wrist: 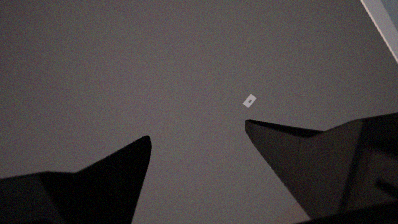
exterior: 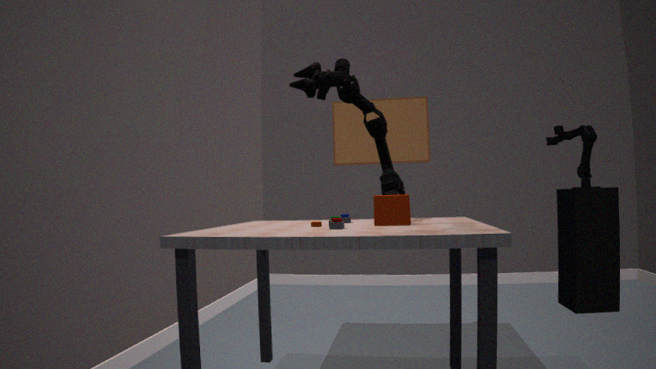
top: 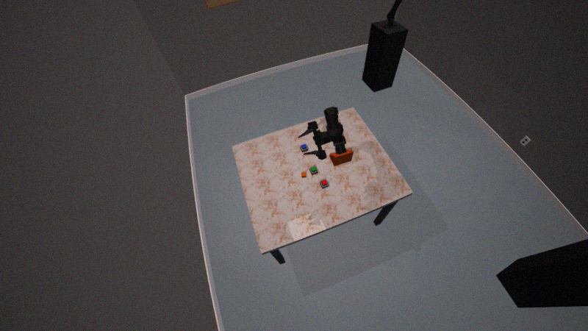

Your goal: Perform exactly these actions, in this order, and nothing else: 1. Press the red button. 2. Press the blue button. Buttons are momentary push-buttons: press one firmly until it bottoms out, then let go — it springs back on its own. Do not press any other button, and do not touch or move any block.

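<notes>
The red button lies 15 cm behind my gripper tip, 2 cm to the right of it and 53 cm below it. The rest, counted from my gripper tip: small orange block 5 cm behind, 15 cm to the right, 55 cm below; then green button 13 cm behind, 15 cm to the right, 53 cm below; then blue button 15 cm behind, 36 cm to the right, 53 cm below.
</notes>
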